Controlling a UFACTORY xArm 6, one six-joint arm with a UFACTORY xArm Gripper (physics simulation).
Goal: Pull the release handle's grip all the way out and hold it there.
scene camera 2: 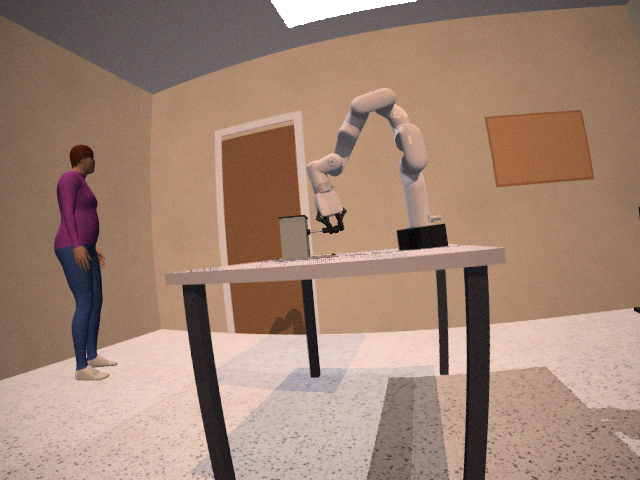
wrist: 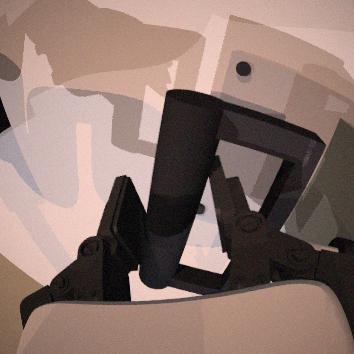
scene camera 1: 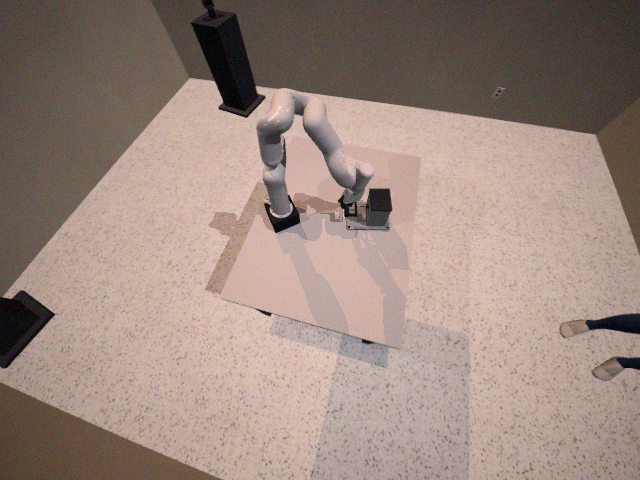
In view: my gripper [scene camera 2: 337, 232] and a grey-green housing [wrist: 315, 218].
My gripper shows as well in the wrist view [wrist: 172, 186].
